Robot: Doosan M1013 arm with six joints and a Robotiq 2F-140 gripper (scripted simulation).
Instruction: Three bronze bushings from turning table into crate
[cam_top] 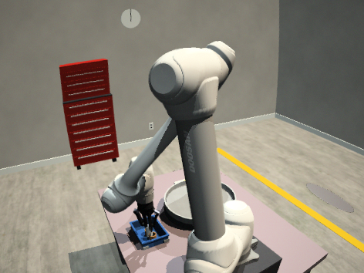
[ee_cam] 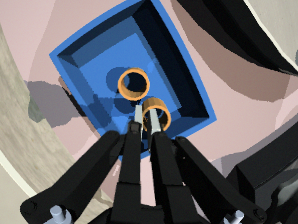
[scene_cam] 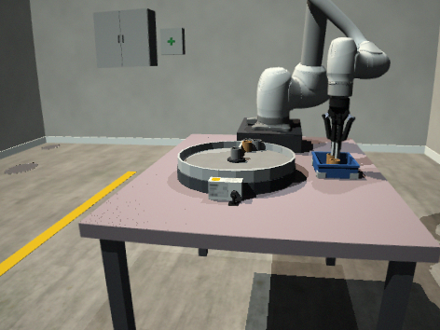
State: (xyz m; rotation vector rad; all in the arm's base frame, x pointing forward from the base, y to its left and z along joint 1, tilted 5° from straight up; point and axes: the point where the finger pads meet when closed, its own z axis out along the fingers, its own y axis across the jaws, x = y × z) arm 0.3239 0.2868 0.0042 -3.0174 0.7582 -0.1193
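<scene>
Now: the blue crate 50 mm below my hand, 40 mm ahead of it and 10 mm to the right of it.
</scene>
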